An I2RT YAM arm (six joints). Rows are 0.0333 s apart.
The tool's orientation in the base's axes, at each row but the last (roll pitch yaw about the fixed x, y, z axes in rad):
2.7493, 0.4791, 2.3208
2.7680, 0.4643, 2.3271
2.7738, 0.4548, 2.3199
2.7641, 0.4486, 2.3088
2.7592, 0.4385, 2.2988
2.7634, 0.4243, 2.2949
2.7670, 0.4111, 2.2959
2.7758, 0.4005, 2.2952
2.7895, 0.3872, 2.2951
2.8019, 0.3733, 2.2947
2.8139, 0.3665, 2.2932
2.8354, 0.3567, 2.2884
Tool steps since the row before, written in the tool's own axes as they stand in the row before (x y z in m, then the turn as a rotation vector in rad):
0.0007, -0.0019, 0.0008, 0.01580, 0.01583, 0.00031
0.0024, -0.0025, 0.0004, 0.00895, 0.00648, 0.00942
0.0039, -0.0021, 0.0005, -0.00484, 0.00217, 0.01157
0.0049, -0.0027, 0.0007, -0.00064, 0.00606, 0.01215
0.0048, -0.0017, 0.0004, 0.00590, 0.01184, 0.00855
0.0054, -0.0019, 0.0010, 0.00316, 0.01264, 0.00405
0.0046, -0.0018, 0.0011, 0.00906, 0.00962, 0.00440
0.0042, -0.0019, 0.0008, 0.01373, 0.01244, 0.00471
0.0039, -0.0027, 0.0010, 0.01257, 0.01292, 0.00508
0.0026, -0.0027, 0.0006, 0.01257, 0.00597, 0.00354
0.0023, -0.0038, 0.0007, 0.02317, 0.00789, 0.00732
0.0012, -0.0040, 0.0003, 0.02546, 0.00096, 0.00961
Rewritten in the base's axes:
-0.0010, -0.0010, -0.0016, -0.00058, 0.02226, -0.00217
-0.0027, -0.0004, -0.0022, 0.00337, 0.01023, -0.00973
-0.0033, 0.0010, -0.0028, 0.01049, -0.00219, -0.00687
-0.0042, 0.0012, -0.0036, 0.01051, 0.00347, -0.00789
-0.0037, 0.0020, -0.0029, 0.00802, 0.01231, -0.00569
-0.0039, 0.0023, -0.0037, 0.00777, 0.01121, -0.00048
-0.0033, 0.0018, -0.0034, 0.00255, 0.01305, -0.00415
-0.0033, 0.0015, -0.0030, 0.00157, 0.01830, -0.00531
-0.0036, 0.0007, -0.0032, 0.00276, 0.01783, -0.00504
-0.0030, -0.0001, -0.0023, -0.00233, 0.01291, -0.00584
-0.0035, -0.0011, -0.0026, -0.00589, 0.02154, -0.01240
-0.0032, -0.0020, -0.0018, -0.01078, 0.01815, -0.01721

